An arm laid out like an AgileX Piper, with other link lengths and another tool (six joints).
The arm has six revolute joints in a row. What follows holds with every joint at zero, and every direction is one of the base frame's.
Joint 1 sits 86.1 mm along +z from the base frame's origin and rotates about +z.
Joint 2 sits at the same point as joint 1 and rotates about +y.
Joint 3 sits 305.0 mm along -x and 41.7 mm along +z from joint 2 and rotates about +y.
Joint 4 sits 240.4 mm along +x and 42.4 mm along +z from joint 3 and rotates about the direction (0.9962, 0, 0.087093).
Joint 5 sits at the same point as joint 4 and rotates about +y.
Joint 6 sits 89.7 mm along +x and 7.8 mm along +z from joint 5 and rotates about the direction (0.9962, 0, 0.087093).
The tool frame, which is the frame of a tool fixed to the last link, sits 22.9 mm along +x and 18.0 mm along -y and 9.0 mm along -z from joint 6; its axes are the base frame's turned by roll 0.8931, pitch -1.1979 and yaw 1.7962 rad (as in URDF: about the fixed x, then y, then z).
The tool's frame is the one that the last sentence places.
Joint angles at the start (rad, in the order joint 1, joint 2, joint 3, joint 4, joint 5, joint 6):
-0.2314, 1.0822, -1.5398, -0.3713, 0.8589, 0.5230
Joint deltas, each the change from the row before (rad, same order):
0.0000, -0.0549, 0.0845, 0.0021, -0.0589, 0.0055
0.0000, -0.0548, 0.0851, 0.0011, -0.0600, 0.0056
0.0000, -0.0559, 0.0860, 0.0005, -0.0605, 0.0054
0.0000, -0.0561, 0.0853, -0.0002, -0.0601, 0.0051
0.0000, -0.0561, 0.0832, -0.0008, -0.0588, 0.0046
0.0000, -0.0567, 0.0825, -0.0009, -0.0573, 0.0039
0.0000, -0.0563, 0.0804, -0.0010, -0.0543, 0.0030
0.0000, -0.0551, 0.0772, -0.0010, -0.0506, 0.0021
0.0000, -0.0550, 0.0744, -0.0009, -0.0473, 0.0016
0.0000, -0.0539, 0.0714, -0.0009, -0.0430, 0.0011
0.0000, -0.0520, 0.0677, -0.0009, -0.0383, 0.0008
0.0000, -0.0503, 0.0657, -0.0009, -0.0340, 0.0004
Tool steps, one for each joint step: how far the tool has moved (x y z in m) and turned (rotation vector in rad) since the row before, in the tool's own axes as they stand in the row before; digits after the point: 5 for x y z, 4 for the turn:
-0.01167, 0.00221, -0.00648, 0.0137, 0.0271, 0.0116
-0.01237, 0.00182, -0.00654, 0.0138, 0.0276, 0.0115
-0.01314, 0.00169, -0.00695, 0.0140, 0.0281, 0.0117
-0.01359, 0.00155, -0.00728, 0.0140, 0.0286, 0.0118
-0.01369, 0.00151, -0.00767, 0.0137, 0.0292, 0.0120
-0.01412, 0.00141, -0.00807, 0.0136, 0.0290, 0.0118
-0.01432, 0.00127, -0.00828, 0.0132, 0.0279, 0.0109
-0.01425, 0.00110, -0.00831, 0.0126, 0.0264, 0.0100
-0.01412, 0.00105, -0.00851, 0.0118, 0.0257, 0.0100
-0.01407, 0.00090, -0.00842, 0.0109, 0.0235, 0.0089
-0.01385, 0.00071, -0.00811, 0.0098, 0.0208, 0.0078
-0.01409, 0.00042, -0.00774, 0.0090, 0.0173, 0.0060

